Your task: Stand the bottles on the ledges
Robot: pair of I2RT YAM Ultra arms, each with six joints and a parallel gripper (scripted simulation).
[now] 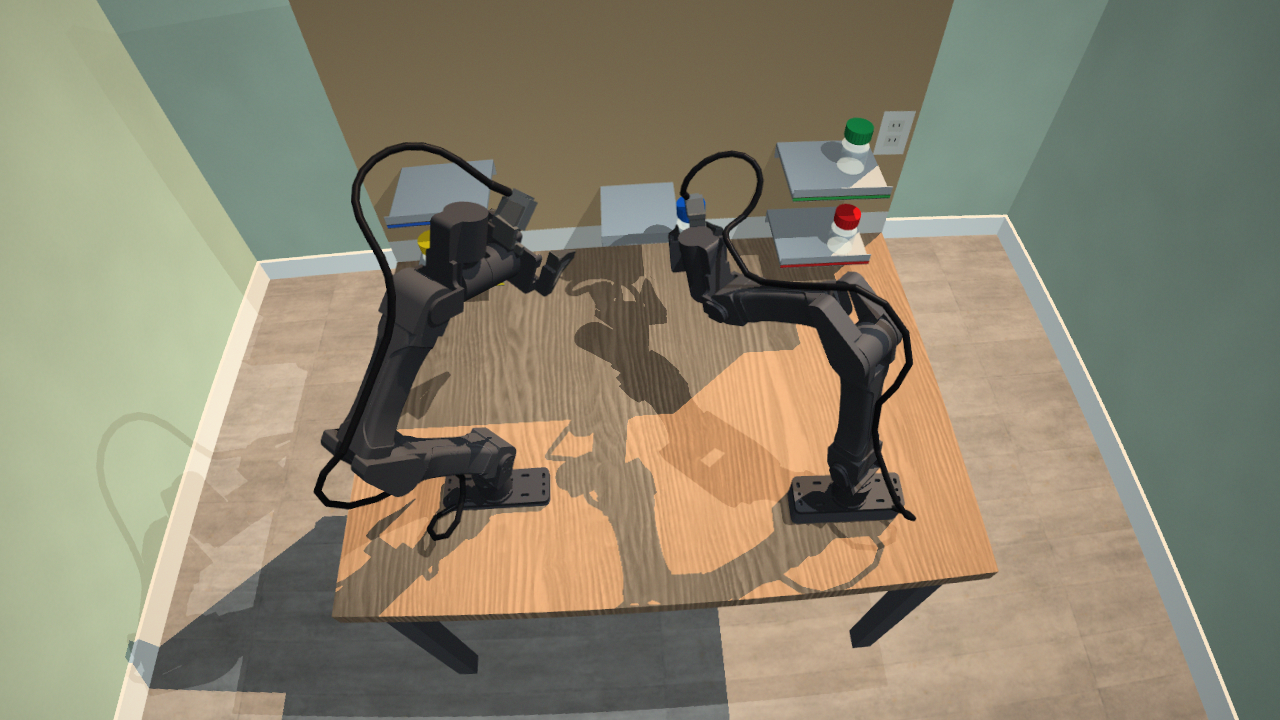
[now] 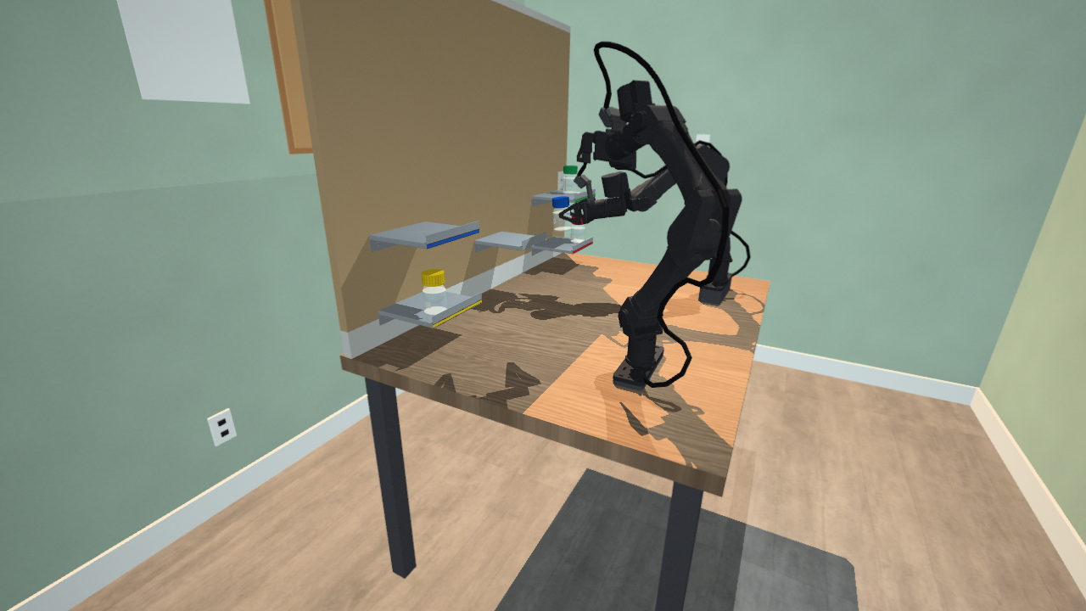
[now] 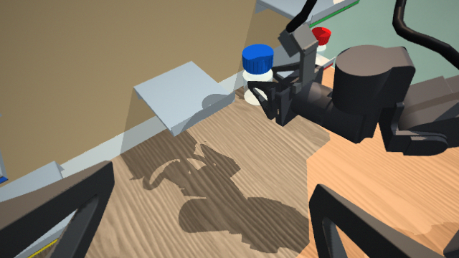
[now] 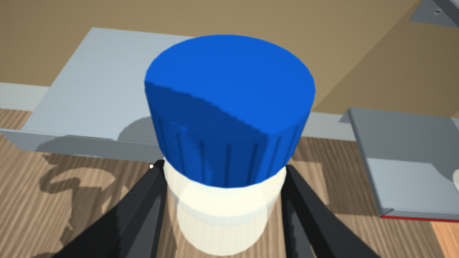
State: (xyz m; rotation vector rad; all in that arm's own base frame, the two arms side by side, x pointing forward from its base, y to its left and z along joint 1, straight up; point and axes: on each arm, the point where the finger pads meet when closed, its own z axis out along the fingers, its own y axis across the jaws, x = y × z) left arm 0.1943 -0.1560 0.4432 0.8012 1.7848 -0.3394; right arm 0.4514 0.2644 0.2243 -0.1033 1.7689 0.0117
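The blue-capped bottle lies 23 cm ahead of my left hand, 22 cm to the right of it and 19 cm below it. From my left hand the other things lie so: brown wall panel: 46 cm ahead, 10 cm to the right, 1 cm below; green-capped bottle: 40 cm ahead, 54 cm to the right, 12 cm below; yellow-capped bottle: 26 cm ahead, 32 cm to the left, 31 cm below.
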